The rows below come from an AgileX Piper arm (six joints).
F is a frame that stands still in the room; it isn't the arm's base.
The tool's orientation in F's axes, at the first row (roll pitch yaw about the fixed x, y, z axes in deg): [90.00 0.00 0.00]
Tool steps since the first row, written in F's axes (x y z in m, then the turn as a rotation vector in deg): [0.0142 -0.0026 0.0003 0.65 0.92 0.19]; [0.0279 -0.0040 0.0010 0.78 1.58 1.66]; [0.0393 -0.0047 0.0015 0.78 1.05 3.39]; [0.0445 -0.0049 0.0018 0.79 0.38 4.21]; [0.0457 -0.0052 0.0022 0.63 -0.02 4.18]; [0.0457 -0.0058 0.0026 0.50 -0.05 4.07]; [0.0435 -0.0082 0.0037 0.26 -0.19 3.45]
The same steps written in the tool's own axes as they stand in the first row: [0.0142 0.0003 0.0026 0.65 0.19 -0.92]; [0.0279 0.0010 0.0040 0.78 1.66 -1.58]; [0.0393 0.0015 0.0047 0.78 3.39 -1.05]; [0.0445 0.0018 0.0049 0.79 4.21 -0.38]; [0.0457 0.0022 0.0052 0.63 4.18 0.02]; [0.0457 0.0026 0.0058 0.50 4.07 0.05]; [0.0435 0.0037 0.0082 0.26 3.45 0.19]
